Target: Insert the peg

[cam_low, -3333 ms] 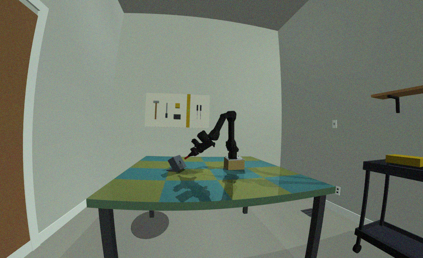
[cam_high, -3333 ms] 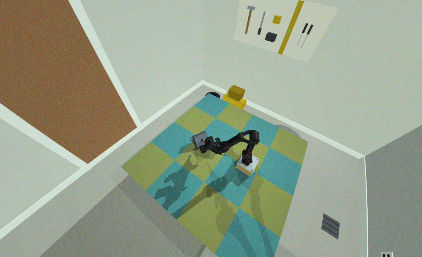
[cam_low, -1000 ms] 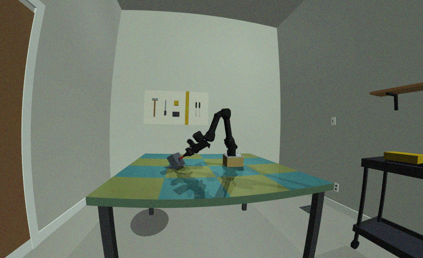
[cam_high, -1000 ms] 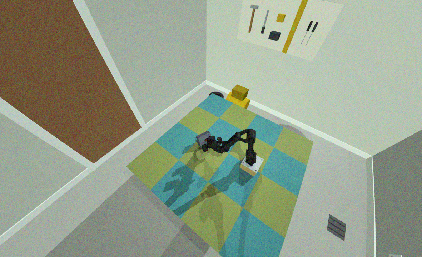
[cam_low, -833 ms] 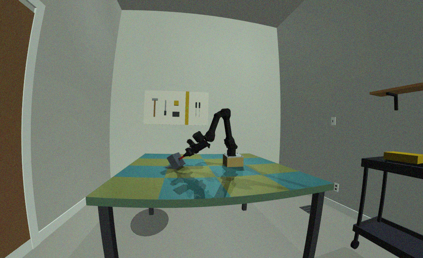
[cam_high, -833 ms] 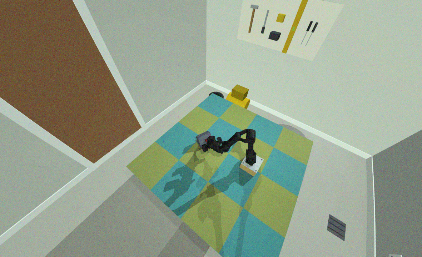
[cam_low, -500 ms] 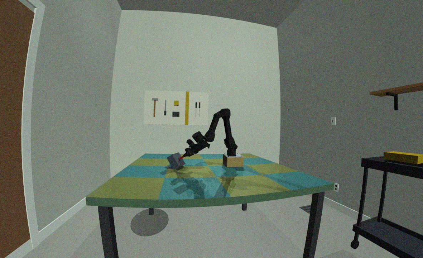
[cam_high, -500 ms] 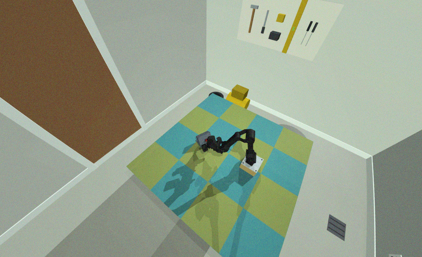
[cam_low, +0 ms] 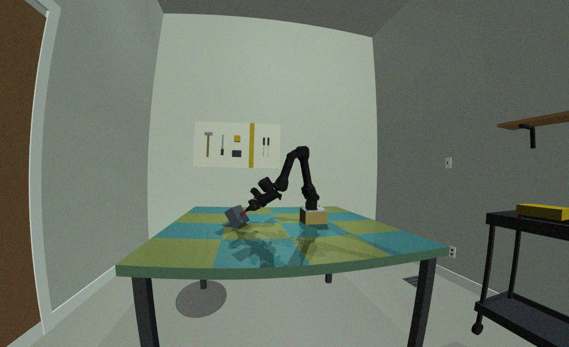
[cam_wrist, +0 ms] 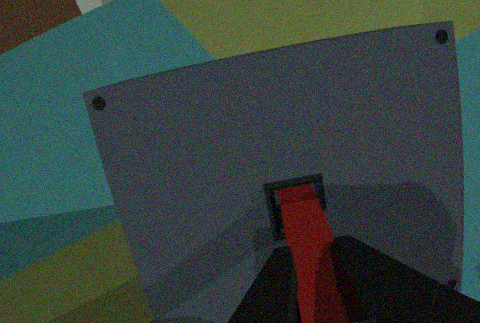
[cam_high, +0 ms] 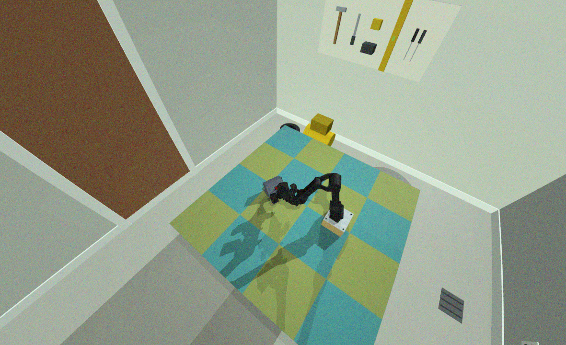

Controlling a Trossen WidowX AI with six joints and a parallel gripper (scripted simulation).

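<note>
Now: the red square-sided peg 2 cm behind my gripper tip, 1 cm to the left of it and 1 cm above it. Round my gripper tip: grey sloped panel: 5 cm ahead, 4 cm below, 2 cm to the right.
</note>
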